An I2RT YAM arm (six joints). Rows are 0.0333 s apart.
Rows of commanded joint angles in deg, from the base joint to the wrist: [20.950 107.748 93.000 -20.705 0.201 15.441]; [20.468 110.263 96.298 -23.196 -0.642 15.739]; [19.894 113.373 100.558 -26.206 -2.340 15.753]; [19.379 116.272 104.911 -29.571 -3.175 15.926]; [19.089 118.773 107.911 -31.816 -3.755 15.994]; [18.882 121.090 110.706 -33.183 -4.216 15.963]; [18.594 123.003 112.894 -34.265 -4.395 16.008]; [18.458 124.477 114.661 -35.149 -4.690 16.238]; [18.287 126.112 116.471 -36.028 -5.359 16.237]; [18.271 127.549 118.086 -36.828 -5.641 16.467]
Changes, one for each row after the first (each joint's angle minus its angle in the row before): [-0.482 2.515 3.298 -2.491 -0.843 0.298]; [-0.574 3.110 4.260 -3.010 -1.698 0.014]; [-0.515 2.899 4.353 -3.365 -0.835 0.173]; [-0.290 2.501 3.000 -2.245 -0.580 0.068]; [-0.207 2.317 2.795 -1.367 -0.461 -0.031]; [-0.288 1.913 2.188 -1.082 -0.179 0.045]; [-0.136 1.474 1.767 -0.884 -0.295 0.230]; [-0.171 1.635 1.810 -0.879 -0.669 -0.001]; [-0.016 1.437 1.615 -0.800 -0.282 0.230]
